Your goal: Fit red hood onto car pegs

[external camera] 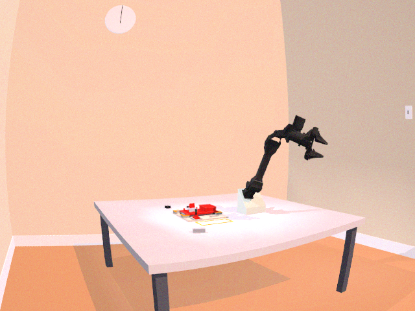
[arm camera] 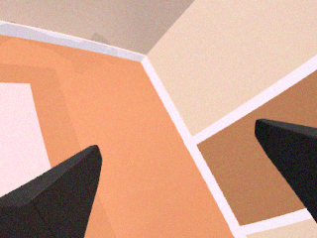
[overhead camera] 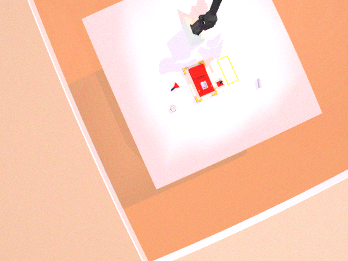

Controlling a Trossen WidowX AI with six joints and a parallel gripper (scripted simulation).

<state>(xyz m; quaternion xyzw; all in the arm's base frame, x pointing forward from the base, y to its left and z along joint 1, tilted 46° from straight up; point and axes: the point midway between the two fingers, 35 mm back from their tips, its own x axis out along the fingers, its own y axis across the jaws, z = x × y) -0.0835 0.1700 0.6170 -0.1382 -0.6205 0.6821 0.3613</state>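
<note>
The hood lies 380 mm ahead of my gripper tip, 620 mm to the right of it and 360 mm below it. From my gripper tip the other things lie so: grey engine block (480 mm ahead, 610 mm to the right, 380 mm below); black wheel (570 mm ahead, 850 mm to the right, 390 mm below).
</note>
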